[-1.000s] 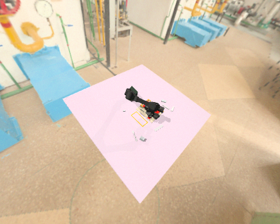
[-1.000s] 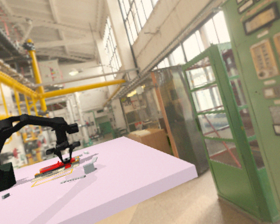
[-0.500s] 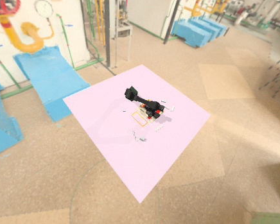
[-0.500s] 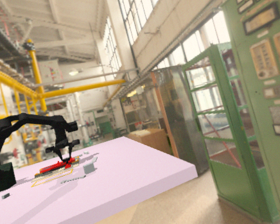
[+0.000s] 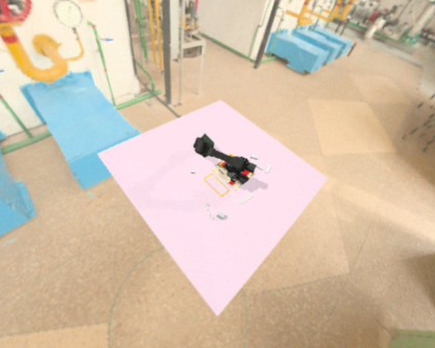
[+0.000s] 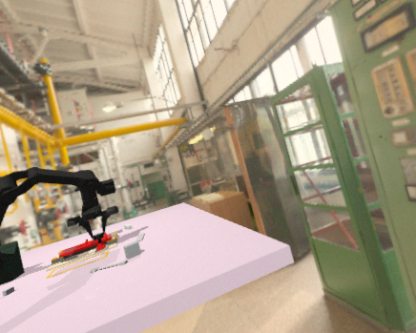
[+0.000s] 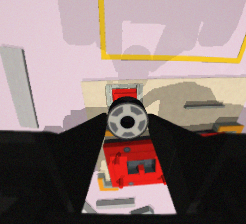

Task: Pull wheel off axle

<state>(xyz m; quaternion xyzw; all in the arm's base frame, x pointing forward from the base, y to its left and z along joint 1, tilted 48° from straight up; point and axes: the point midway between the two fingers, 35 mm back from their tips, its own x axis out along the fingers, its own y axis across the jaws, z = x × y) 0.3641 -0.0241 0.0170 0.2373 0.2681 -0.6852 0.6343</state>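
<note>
My gripper tip is 60 mm past the beige baseplate, 90 mm to the right of it and 50 mm above it. The rest, counted from my gripper tip: dark wheel right at my gripper tip.
</note>
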